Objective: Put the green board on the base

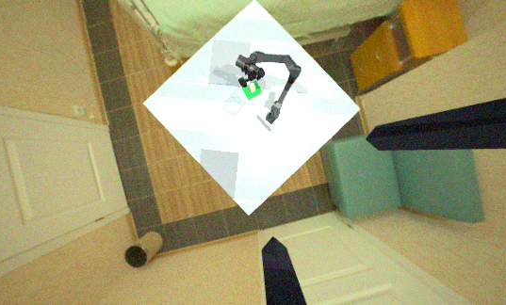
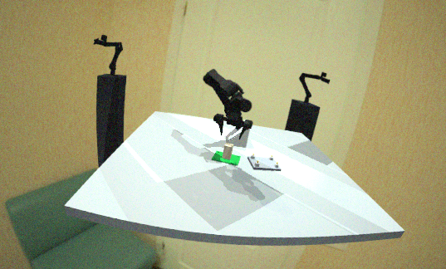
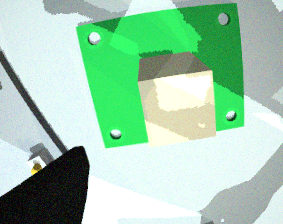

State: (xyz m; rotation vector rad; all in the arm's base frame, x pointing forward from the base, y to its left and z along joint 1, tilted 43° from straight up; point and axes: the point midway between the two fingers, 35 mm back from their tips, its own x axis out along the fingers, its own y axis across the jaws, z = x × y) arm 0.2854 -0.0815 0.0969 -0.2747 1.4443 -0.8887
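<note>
The green board is 10 cm below my gripper tip. The rest, counted from my gripper tip: grey base 4 cm ahead, 20 cm to the left, 11 cm below.
</note>
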